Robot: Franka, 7 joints.
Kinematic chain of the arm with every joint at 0, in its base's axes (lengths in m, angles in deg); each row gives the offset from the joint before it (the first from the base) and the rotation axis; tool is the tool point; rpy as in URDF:
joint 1: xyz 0 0 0.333 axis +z
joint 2: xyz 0 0 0 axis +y
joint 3: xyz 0 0 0.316 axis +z
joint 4: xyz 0.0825 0 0 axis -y
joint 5: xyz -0.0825 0 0.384 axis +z
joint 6: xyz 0 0 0 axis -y
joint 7: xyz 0.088 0 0 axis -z
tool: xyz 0 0 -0.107 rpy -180 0 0
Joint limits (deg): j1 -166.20..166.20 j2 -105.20..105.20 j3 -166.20..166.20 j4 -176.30..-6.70 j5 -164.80..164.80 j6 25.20..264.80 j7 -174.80..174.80
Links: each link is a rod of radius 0.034 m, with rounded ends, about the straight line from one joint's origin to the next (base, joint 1, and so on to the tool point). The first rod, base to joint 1, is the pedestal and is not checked.
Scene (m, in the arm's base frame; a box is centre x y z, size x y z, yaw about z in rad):
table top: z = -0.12
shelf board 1: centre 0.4 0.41 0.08 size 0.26 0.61 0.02 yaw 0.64
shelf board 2: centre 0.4 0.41 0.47 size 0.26 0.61 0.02 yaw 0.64
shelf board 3: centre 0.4 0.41 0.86 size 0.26 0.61 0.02 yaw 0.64
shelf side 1: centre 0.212 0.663 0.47 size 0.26 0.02 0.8 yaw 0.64
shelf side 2: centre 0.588 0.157 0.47 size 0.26 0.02 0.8 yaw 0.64
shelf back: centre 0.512 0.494 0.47 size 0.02 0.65 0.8 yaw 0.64
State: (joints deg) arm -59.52 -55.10 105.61 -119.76 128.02 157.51 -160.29
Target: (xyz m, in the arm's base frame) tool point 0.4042 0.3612 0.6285
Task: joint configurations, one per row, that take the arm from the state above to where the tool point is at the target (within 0.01 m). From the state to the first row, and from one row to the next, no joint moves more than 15 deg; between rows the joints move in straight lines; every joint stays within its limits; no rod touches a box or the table.
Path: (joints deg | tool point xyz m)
1: -48.19 -56.29 104.85 -128.74 130.56 167.77 -160.29 | 0.3246 0.3863 0.2813
2: -36.85 -57.48 104.08 -137.72 133.10 178.03 -160.29 | 0.2634 0.3465 0.2769
3: -25.52 -58.67 103.32 -146.70 135.64 188.29 -160.29 | 0.2094 0.2981 0.2828
4: -14.19 -59.87 102.55 -155.68 138.18 198.54 -160.29 | 0.1633 0.2444 0.2974
5: -18.22 -65.99 90.39 -151.64 136.31 196.78 -160.29 | 0.2023 0.2507 0.3671
6: -22.25 -72.11 78.23 -147.59 134.44 195.02 -160.29 | 0.2250 0.2440 0.4501
7: -26.28 -78.24 66.07 -143.55 132.56 193.26 -160.29 | 0.2236 0.2269 0.5400
8: -30.31 -84.36 53.91 -139.50 130.69 191.50 -160.29 | 0.1931 0.2040 0.6285
9: -37.72 -74.74 60.08 -129.16 128.95 182.69 -160.29 | 0.2714 0.2651 0.6292
10: -45.13 -65.12 66.25 -118.81 127.21 173.89 -160.29 | 0.3439 0.3179 0.6250
11: -52.54 -55.50 72.42 -108.46 125.48 165.09 -160.29 | 0.4042 0.3612 0.6285

